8 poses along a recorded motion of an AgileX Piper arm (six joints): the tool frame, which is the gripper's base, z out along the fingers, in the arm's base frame.
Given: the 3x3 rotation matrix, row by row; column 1 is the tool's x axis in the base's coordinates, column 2 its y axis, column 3 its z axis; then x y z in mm. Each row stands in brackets.
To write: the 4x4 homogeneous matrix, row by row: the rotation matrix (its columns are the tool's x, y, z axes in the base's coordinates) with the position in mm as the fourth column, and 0 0 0 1 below. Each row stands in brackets. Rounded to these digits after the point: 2 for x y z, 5 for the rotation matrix.
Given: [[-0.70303, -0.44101, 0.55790], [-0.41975, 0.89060, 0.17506], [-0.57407, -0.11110, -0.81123]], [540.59, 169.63, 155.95]
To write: [[-0.70303, -0.44101, 0.55790, 540.59], [-0.41975, 0.89060, 0.17506, 169.63], [-0.57407, -0.11110, -0.81123, 155.95], [0, 0, 0, 1]]
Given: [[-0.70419, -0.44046, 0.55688], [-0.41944, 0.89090, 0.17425], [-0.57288, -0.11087, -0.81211]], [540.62, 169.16, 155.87]
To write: [[-0.70419, -0.44046, 0.55688, 540.62], [-0.41944, 0.89090, 0.17425, 169.16], [-0.57288, -0.11087, -0.81211, 155.87], [0, 0, 0, 1]]
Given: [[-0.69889, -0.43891, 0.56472], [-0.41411, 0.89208, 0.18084], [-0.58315, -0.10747, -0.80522]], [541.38, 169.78, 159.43]
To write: [[-0.69889, -0.43891, 0.56472, 541.38], [-0.41411, 0.89208, 0.18084, 169.78], [-0.58315, -0.10747, -0.80522, 159.43], [0, 0, 0, 1]]
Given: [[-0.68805, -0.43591, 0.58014], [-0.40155, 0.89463, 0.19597], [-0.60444, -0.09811, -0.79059]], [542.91, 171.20, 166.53]
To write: [[-0.68805, -0.43591, 0.58014, 542.91], [-0.40155, 0.89463, 0.19597, 171.20], [-0.60444, -0.09811, -0.79059, 166.53], [0, 0, 0, 1]]
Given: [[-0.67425, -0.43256, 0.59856], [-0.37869, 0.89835, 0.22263], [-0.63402, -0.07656, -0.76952]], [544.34, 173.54, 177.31]
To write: [[-0.67425, -0.43256, 0.59856, 544.34], [-0.37869, 0.89835, 0.22263, 173.54], [-0.63402, -0.07656, -0.76952, 177.31], [0, 0, 0, 1]]
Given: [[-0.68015, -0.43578, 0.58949], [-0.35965, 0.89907, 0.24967], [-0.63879, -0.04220, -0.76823]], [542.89, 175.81, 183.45]
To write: [[-0.68015, -0.43578, 0.58949, 542.89], [-0.35965, 0.89907, 0.24967, 175.81], [-0.63879, -0.04220, -0.76823, 183.45], [0, 0, 0, 1]]
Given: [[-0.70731, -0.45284, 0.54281], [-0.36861, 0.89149, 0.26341], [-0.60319, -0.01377, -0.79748]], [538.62, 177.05, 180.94]
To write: [[-0.70731, -0.45284, 0.54281, 538.62], [-0.36861, 0.89149, 0.26341, 177.05], [-0.60319, -0.01377, -0.79748, 180.94], [0, 0, 0, 1]]
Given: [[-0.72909, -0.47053, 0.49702], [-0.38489, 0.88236, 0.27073], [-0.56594, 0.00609, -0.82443]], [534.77, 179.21, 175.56]
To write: [[-0.72909, -0.47053, 0.49702, 534.77], [-0.38489, 0.88236, 0.27073, 179.21], [-0.56594, 0.00609, -0.82443, 175.56], [0, 0, 0, 1]]
